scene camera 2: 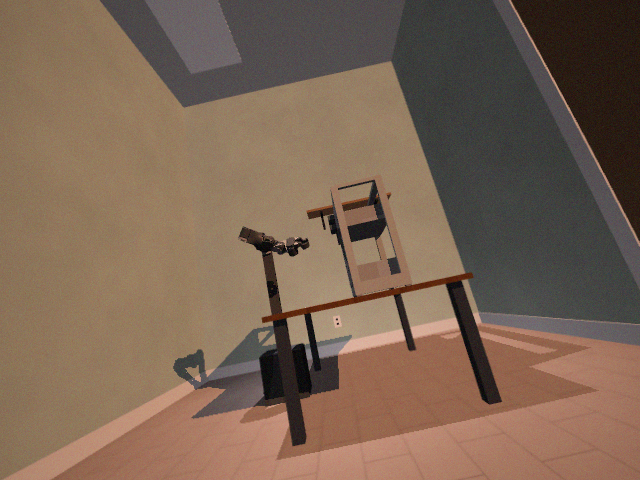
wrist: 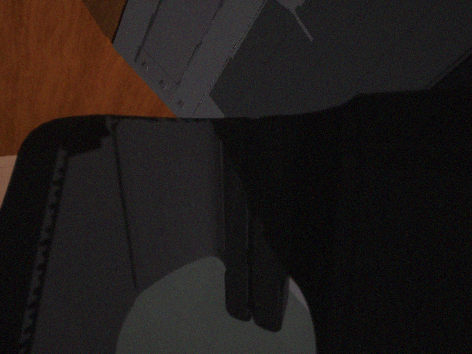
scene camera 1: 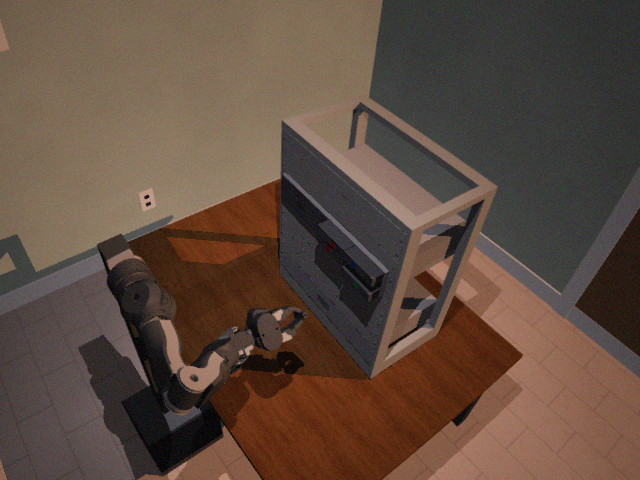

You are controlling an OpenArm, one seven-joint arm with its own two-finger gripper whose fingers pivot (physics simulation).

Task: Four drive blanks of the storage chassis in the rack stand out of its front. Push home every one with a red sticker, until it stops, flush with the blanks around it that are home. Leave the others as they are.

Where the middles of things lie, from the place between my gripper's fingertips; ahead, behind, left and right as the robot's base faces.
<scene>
Right now my hand is 73 cm above the black base [scene camera 2: 285,376], 31 cm past it and 30 cm to the right of it.
</scene>
